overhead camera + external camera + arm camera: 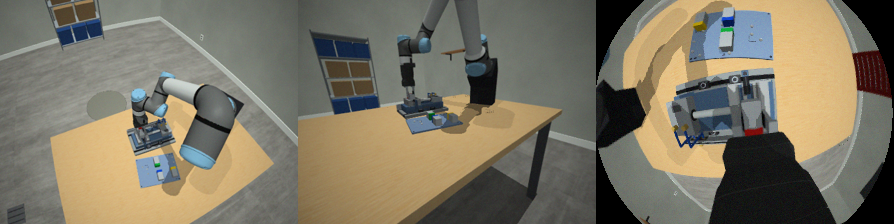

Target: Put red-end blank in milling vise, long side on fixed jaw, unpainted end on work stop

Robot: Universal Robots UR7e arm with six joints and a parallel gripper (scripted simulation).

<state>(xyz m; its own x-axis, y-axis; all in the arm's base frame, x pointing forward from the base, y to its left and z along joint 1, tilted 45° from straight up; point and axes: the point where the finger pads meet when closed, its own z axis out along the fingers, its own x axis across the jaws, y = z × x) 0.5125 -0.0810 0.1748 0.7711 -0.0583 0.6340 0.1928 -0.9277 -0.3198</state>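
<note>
The red-ended blank is 2 cm below my hand. Also, from my hand: green-ended blank 8 cm behind, 18 cm to the left, 10 cm below; then milling vise 7 cm behind, 1 cm to the right, 9 cm below; then plate 8 cm behind, 23 cm to the left, 12 cm below.
</note>
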